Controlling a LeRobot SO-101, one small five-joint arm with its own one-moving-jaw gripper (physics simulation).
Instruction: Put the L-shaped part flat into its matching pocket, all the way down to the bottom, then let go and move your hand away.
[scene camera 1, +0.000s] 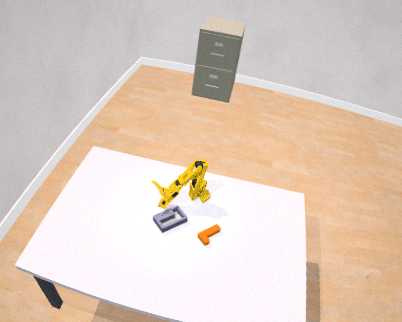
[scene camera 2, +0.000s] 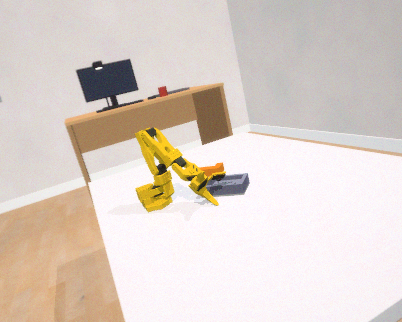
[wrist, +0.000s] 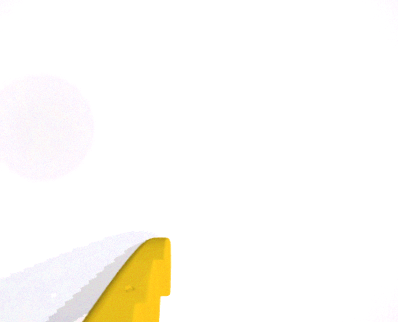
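Where they show: hand, its tool point: (scene camera 1: 157, 205) (scene camera 2: 217, 204) (wrist: 170, 259); arm's base, origin of its link: (scene camera 1: 198, 198) (scene camera 2: 162, 201).
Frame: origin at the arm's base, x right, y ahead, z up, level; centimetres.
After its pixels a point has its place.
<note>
The orange L-shaped part (scene camera 1: 203, 236) @[x -7.2, y 25.3, z 2.9 cm] (scene camera 2: 215, 168) @[x -5.4, y 23.5, z 2.9 cm] lies flat on the white table, apart from the dark grey pocket block. The block (scene camera 1: 174, 226) @[x 7.0, y 22.3, z 1.3 cm] (scene camera 2: 234, 188) @[x 16.3, y 19.0, z 2.3 cm] sits on the table to the left of the part in the first scene view; its recess is open at the top and holds no orange part. My yellow gripper (scene camera 1: 157, 194) (scene camera 2: 220, 189) is wide open and empty. It hangs above the table beside the block, on the arm's side, and partly covers the block and the part in the second scene view. In the wrist view one notched jaw (wrist: 145, 287) @[x 17.2, y 11.9, z 1.5 cm] shows over white table; part and block do not show there.
The white table (scene camera 1: 250, 270) @[x -31.2, y 36.4, z 0.0 cm] (scene camera 2: 280, 250) @[x 47.9, y 11.1, z 0.0 cm] carries the arm's base (scene camera 1: 199, 194) @[x -0.3, y 1.5, z 4.6 cm] (scene camera 2: 154, 196) @[x 1.3, y -2.3, z 3.3 cm] behind the part and block in the first scene view. A filing cabinet (scene camera 1: 216, 62) stands on the floor beyond. A wooden desk (scene camera 2: 145, 125) with a monitor (scene camera 2: 108, 80) and a red cup (scene camera 2: 162, 91) stands farther off.
</note>
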